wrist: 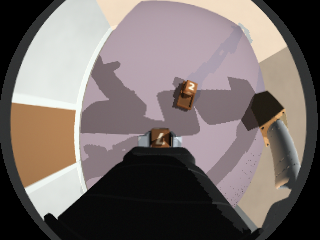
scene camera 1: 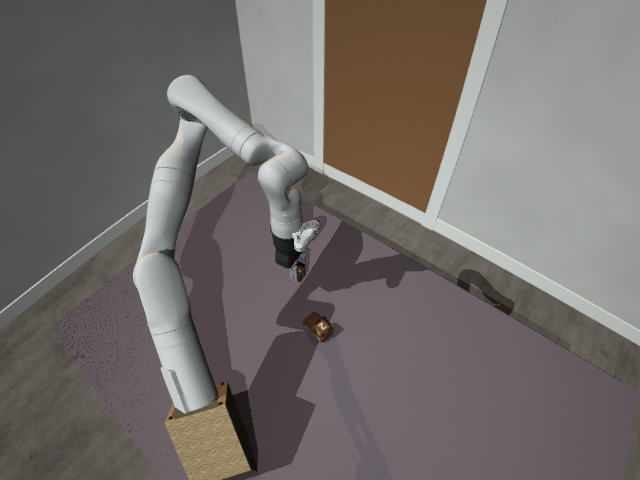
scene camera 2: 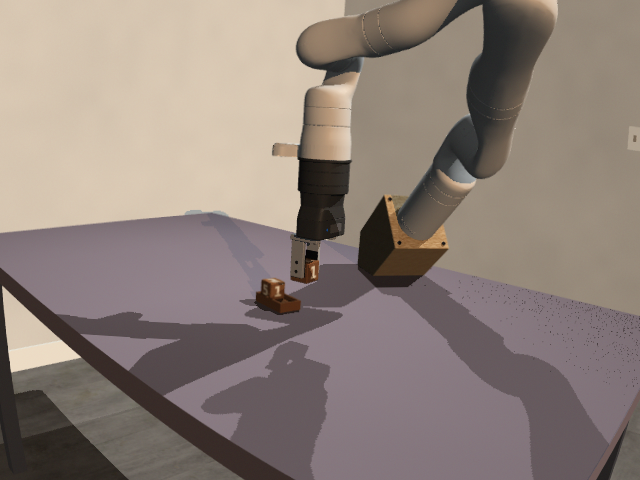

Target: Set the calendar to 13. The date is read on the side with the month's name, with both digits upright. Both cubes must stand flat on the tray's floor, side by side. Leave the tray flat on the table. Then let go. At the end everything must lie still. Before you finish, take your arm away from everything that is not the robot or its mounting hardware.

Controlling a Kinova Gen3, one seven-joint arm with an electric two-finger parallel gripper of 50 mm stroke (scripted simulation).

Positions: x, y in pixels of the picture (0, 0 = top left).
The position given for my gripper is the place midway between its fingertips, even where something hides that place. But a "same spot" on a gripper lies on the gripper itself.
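Wrist view: my gripper visible. Scene camera 1: gripper visible. My gripper also in scene camera 2 (304, 274). Same spot on my gripper: (wrist: 144, 140) and (scene camera 1: 303, 256).
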